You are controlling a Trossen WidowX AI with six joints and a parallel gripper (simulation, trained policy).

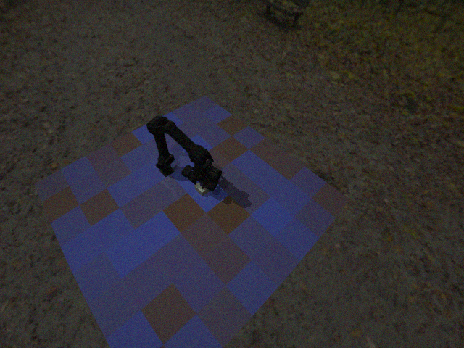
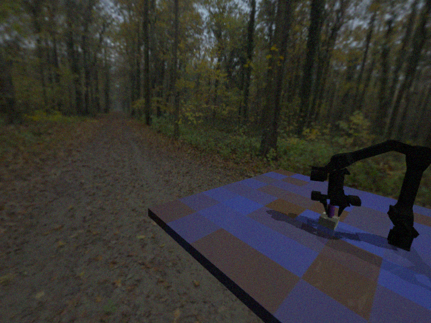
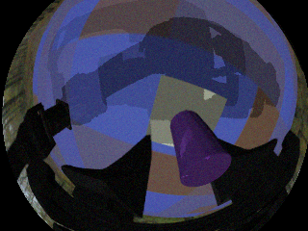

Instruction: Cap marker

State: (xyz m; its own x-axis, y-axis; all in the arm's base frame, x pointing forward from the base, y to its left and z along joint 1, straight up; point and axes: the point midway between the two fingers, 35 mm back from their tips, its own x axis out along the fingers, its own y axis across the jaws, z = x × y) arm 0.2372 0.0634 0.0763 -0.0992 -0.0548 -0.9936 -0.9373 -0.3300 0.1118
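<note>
The dark marker is 3 cm above my gripper tip, 2 cm to the left of it and 1 cm ahead of it. From my gripper tip the other things lie so: purple cap (3 cm above, 2 cm to the left, 1 cm ahead); holder block (2 cm to the left, 2 cm below, 1 cm ahead).
</note>
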